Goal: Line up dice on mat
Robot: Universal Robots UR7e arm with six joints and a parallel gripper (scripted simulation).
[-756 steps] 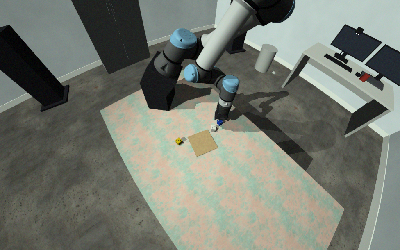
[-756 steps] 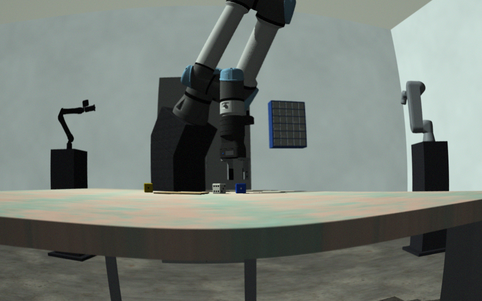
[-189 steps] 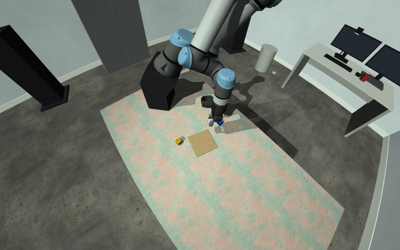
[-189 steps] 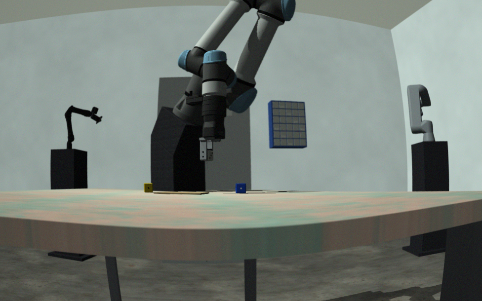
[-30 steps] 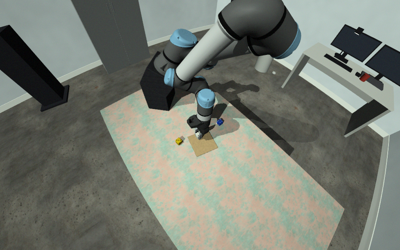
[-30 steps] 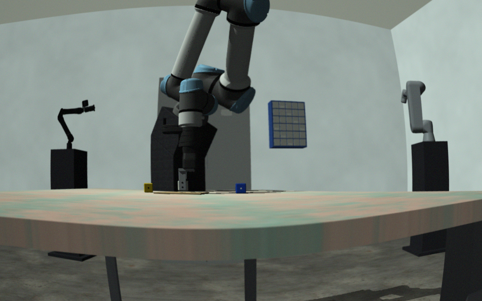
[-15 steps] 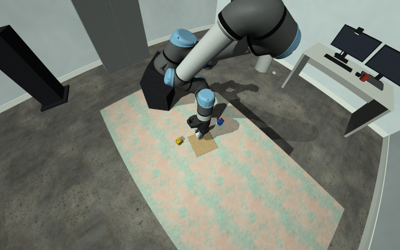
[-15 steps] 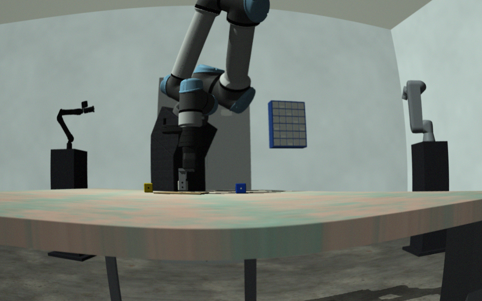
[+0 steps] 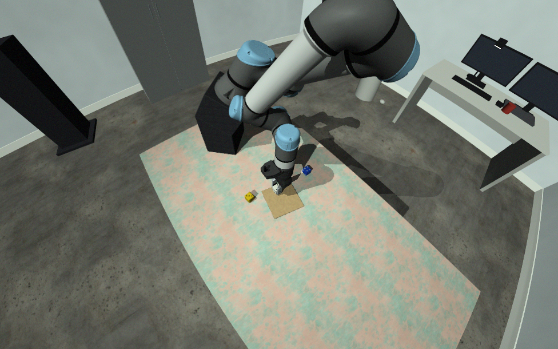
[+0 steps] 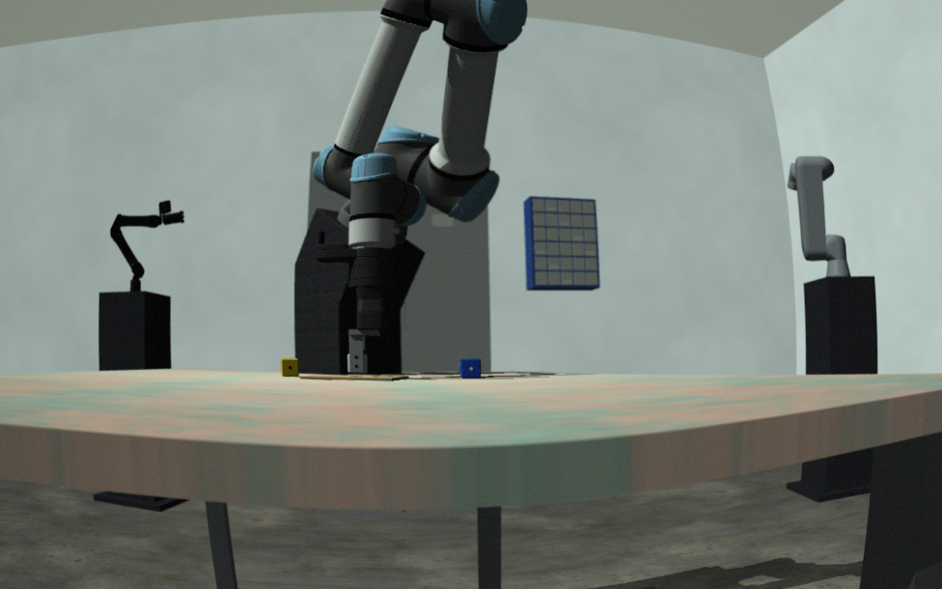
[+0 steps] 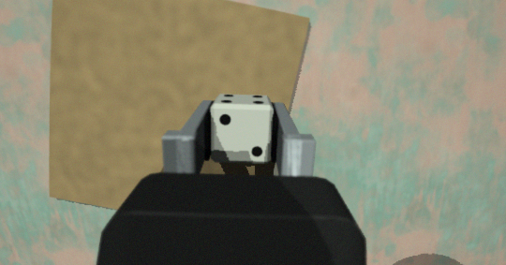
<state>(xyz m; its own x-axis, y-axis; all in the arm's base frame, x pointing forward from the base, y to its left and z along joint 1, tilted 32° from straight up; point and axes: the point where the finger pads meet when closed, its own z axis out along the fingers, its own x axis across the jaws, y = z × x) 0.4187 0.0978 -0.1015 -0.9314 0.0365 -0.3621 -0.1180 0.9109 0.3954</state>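
The white die is right at my hand. Round my hand: yellow die: 12 cm to the right, 2 cm behind, 1 cm below; blue die: 18 cm to the left, 3 cm behind, 1 cm below; tan mat: 4 cm ahead, 3 cm below, 1 cm to the left.
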